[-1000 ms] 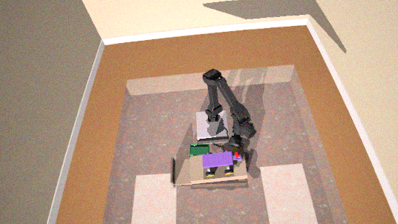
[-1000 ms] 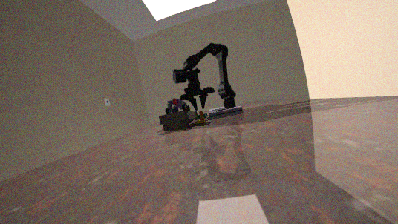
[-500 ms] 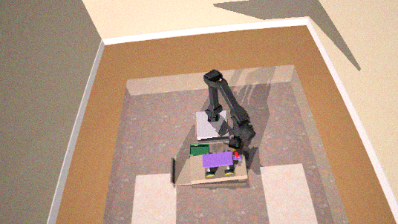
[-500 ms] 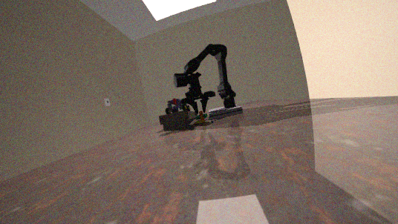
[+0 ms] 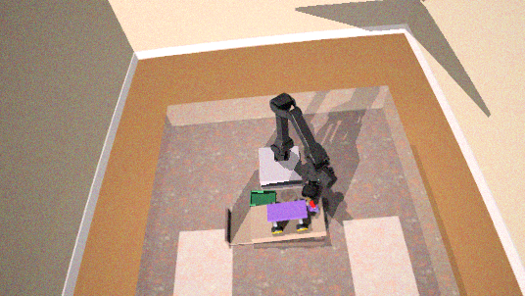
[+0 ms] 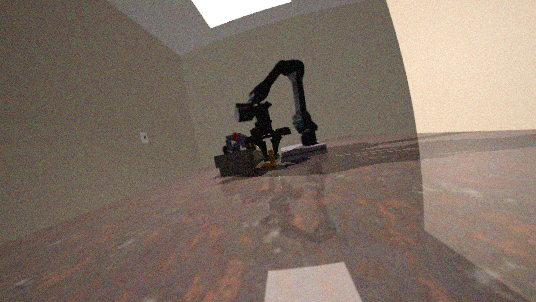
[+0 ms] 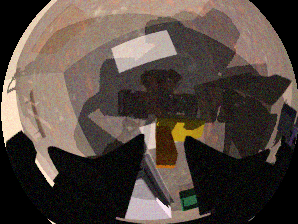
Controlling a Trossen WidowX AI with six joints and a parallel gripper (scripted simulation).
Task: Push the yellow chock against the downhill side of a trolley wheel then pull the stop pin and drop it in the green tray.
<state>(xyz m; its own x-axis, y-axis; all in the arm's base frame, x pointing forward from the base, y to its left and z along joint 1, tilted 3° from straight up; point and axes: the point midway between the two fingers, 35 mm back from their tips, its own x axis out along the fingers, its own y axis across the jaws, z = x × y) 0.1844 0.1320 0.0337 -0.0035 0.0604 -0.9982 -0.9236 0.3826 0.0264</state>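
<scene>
My gripper tip is now 140 mm short of the red-headed stop pin, 20 mm to the left of it and 90 mm below it. From my gripper tip the other things lie so: purple trolley 150 mm ahead, 120 mm to the right, 80 mm above; ramp 150 mm ahead, 130 mm to the right, 10 mm above; yellow chock 20 mm ahead, 10 mm to the right, 20 mm below.
</scene>
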